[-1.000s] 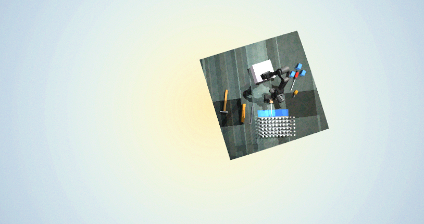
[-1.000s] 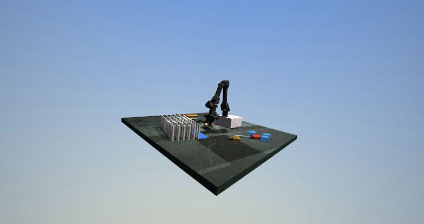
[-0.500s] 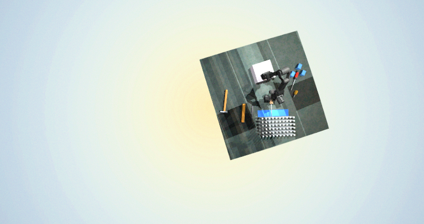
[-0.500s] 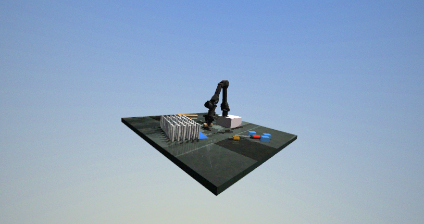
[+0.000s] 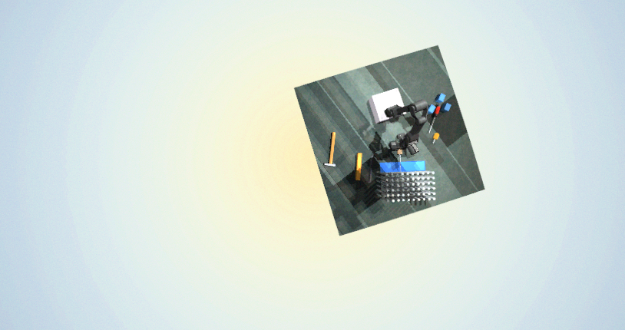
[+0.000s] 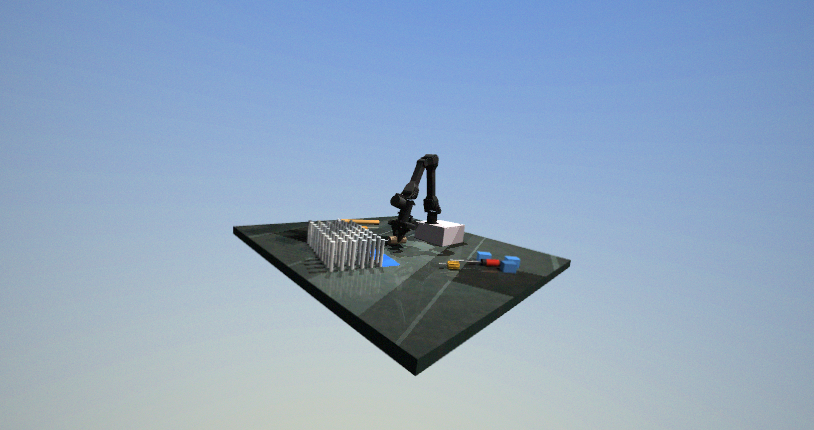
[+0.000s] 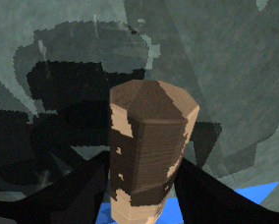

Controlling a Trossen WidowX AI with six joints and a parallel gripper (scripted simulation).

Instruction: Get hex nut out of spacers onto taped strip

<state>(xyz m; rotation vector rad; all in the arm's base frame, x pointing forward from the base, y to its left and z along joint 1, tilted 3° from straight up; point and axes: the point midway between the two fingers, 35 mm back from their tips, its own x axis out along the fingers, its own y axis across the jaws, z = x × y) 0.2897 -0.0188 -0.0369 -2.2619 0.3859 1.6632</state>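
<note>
Now: gripper tip 15 cm short of the blue taped strip, 2 cm to the left of it and 3 cm above it. Also, from my gripper tip: yellow screwdriver 5 cm ahead, 33 cm to the left, 2 cm below; hex nut 28 cm ahead, 12 cm to the right, 3 cm below; orange bar 1 cm behind, 36 cm to the right, 2 cm below.
</note>
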